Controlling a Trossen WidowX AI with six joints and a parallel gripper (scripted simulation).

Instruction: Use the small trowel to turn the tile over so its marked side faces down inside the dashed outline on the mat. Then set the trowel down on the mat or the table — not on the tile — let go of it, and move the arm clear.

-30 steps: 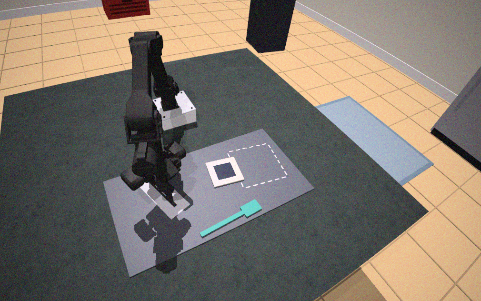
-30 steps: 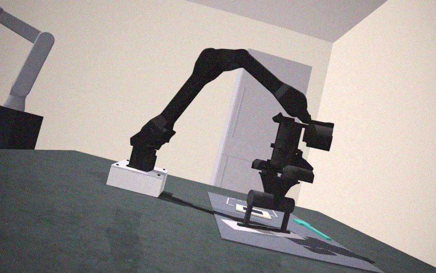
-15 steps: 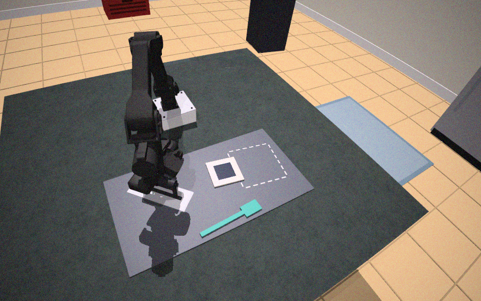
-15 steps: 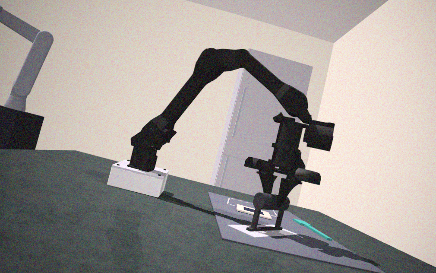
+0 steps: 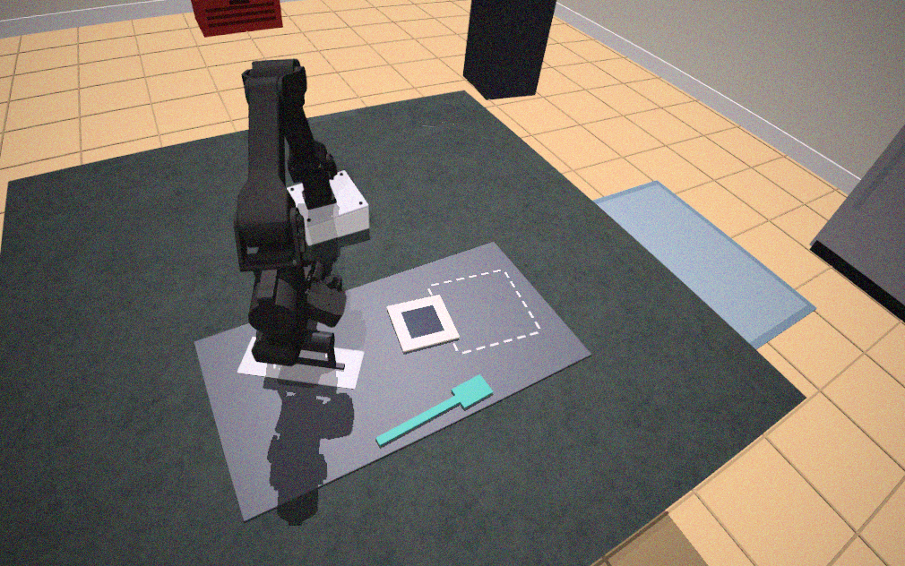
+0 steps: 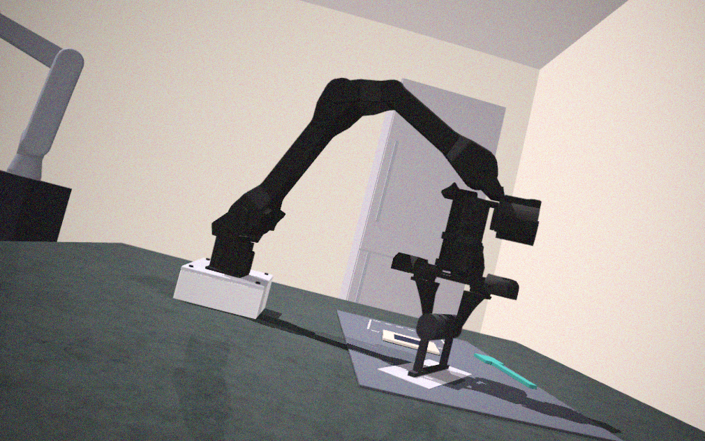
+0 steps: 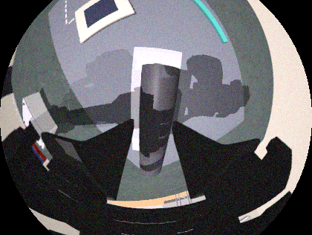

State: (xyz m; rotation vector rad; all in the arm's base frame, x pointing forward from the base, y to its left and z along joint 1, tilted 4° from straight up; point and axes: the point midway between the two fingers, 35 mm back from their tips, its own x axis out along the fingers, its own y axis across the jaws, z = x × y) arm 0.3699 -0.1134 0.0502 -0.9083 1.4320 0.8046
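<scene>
Now: gripper tip 1 cm short of the trowel, 2 cm to the right of it and 3 cm above it. From my gripper tip the other things lie so: teal spatula-like tool: 16 cm ahead, 20 cm to the left, 6 cm below; then tile: 1 cm behind, 22 cm to the left, 6 cm below; then grey mat: 3 cm ahead, 16 cm to the left, 8 cm below.
</scene>
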